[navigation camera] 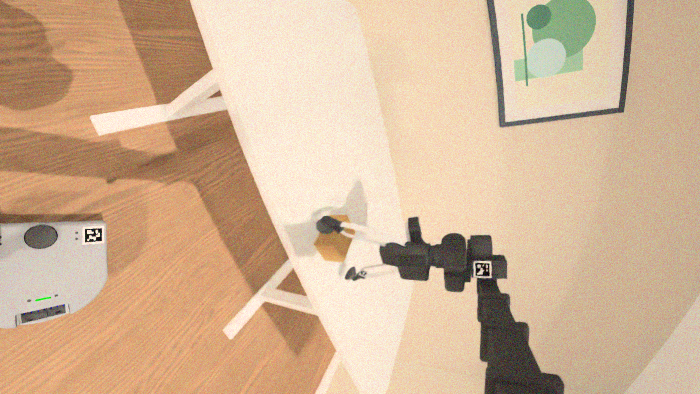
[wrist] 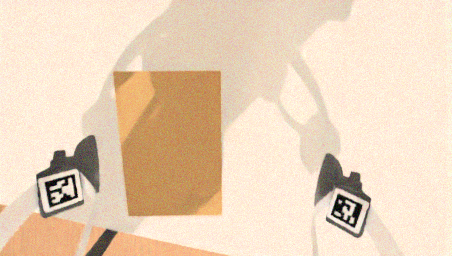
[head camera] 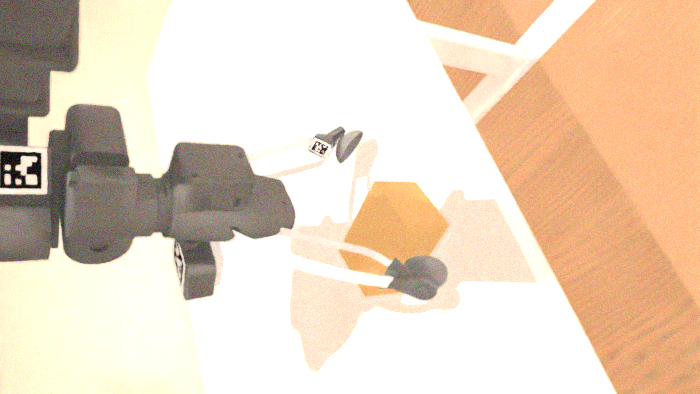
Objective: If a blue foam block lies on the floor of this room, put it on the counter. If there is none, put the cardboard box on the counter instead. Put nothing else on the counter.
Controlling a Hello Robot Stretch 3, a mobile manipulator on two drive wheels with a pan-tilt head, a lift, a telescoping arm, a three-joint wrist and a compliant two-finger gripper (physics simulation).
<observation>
I see my gripper (head camera: 398, 204), a tan cardboard box (head camera: 397, 219) and a white desk (head camera: 249, 80).
The tan cardboard box is seen too in the navigation camera view (navigation camera: 333, 247) and in the wrist view (wrist: 169, 122). My gripper also shows in the navigation camera view (navigation camera: 332, 251) and in the wrist view (wrist: 211, 163). The white desk shows as well in the navigation camera view (navigation camera: 299, 89) and in the wrist view (wrist: 293, 87).
</observation>
